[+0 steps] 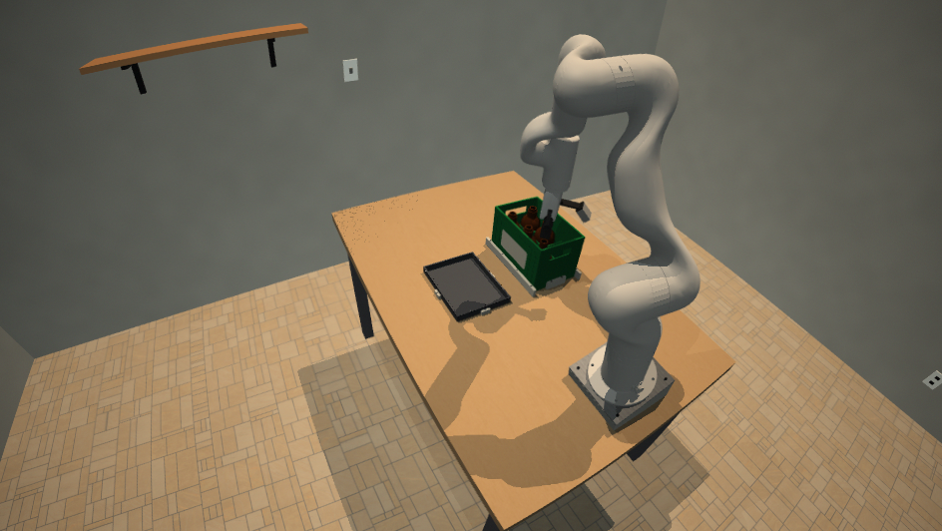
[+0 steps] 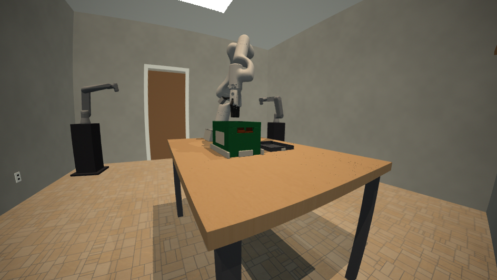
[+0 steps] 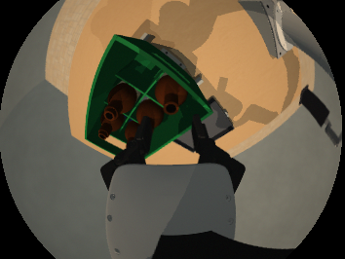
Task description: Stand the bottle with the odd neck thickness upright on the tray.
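Right now my hand is 13 cm above the brown bottle. Round my hand: black tray: 24 cm to the left, 20 cm below, 4 cm ahead; green crate: 13 cm below, 9 cm ahead, 3 cm to the right.
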